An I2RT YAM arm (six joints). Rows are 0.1 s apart.
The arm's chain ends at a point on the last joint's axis. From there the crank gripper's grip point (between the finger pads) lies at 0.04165 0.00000 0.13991 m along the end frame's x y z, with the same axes.
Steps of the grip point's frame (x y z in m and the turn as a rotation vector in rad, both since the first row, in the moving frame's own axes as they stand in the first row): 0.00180 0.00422 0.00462 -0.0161 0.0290 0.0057; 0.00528 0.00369 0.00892 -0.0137 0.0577 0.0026; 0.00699 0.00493 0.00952 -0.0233 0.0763 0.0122; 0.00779 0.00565 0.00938 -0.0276 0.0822 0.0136; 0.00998 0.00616 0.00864 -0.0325 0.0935 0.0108; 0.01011 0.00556 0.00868 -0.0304 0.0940 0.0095; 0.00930 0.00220 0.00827 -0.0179 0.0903 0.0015; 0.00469 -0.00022 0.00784 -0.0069 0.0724 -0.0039
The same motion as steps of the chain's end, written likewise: -0.00223 0.00173 0.00591 -0.0161 0.0290 0.0057; -0.00272 0.00167 0.01157 -0.0137 0.0577 0.0026; -0.00353 0.00114 0.01315 -0.0233 0.0763 0.0122; -0.00353 0.00120 0.01333 -0.0276 0.0822 0.0136; -0.00287 0.00116 0.01322 -0.0325 0.0935 0.0108; -0.00281 0.00092 0.01328 -0.0304 0.0940 0.0095; -0.00314 -0.00034 0.01262 -0.0179 0.0903 0.0015; -0.00532 -0.00099 0.01122 -0.0069 0.0724 -0.0039
